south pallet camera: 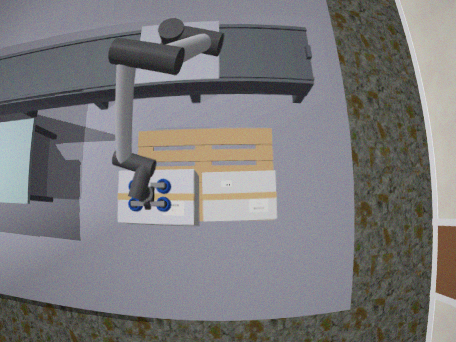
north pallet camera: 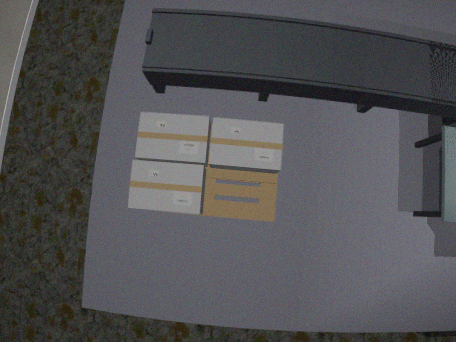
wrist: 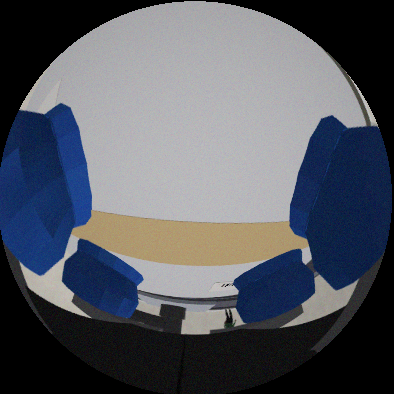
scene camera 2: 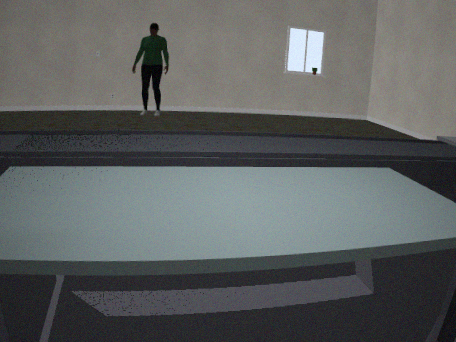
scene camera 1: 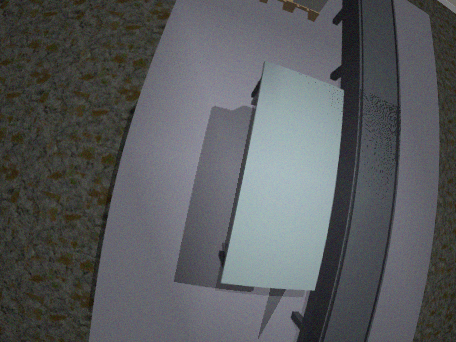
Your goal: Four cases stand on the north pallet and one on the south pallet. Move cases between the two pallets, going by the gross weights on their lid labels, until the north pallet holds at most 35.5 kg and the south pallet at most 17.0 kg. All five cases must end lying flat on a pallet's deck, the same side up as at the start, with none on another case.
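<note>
My gripper (south pallet camera: 149,195) (wrist: 192,210), the four-cup vacuum head, is shut on a white case (south pallet camera: 182,182) (wrist: 195,125) with a tan tape band. It holds the case level over the lower left of the south pallet (south pallet camera: 202,136); the case reaches past the pallet's left edge, and its exact height cannot be told. Another white case (south pallet camera: 220,207) lies on the lower right of that pallet, a narrow gap away. On the north pallet (north pallet camera: 240,211) lie three white cases, upper left (north pallet camera: 155,150), upper right (north pallet camera: 235,155) and lower left (north pallet camera: 155,200); its lower right is bare deck. Label weights are unreadable.
The floor rail (north pallet camera: 280,50) (south pallet camera: 265,55) (scene camera 1: 375,200) runs above both pallets in the pallet views. A pale table (scene camera 1: 290,180) (scene camera 2: 225,215) stands between the pallets, beside the rail. A person (scene camera 2: 153,55) stands beyond the rail.
</note>
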